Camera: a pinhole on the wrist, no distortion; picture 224 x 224 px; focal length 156.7 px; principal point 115.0 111.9 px. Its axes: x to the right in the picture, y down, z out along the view. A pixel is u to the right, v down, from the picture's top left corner.
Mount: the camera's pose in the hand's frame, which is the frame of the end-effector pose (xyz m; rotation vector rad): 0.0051 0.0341 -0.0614 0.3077 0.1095 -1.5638
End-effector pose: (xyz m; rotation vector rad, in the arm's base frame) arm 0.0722 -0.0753 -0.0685 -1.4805 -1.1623 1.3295
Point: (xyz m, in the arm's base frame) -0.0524 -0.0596 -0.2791
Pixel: outside the picture
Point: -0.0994 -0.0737 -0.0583
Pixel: 115.5 125.4
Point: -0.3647 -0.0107 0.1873
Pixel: 176.5 127.0
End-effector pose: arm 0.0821 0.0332 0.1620 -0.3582 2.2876 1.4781
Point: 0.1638 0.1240 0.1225
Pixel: 126.9 81.7
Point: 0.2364 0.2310 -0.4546
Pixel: 213.0 167.2
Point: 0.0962 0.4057 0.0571
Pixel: 60.9 143.5
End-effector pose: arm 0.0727 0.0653 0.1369 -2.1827 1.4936 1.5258
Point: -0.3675 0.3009 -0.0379
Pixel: 42.8 121.3
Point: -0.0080 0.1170 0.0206
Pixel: 112.1 168.8
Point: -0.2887 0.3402 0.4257
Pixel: outside the picture
